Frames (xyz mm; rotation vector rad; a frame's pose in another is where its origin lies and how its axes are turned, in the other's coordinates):
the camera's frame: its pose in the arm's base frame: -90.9 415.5 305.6 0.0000 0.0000 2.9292
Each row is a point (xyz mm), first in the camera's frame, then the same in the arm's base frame.
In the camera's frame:
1: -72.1 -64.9 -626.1
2: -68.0 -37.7 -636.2
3: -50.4 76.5 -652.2
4: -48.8 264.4 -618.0
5: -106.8 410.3 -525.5
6: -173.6 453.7 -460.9
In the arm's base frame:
1: -6.7 463.7 -320.5
2: -16.5 438.0 -330.6
3: -57.8 330.1 -346.6
4: -98.9 146.8 -312.4
5: -73.0 -8.1 -219.9
6: -16.8 -64.6 -155.3

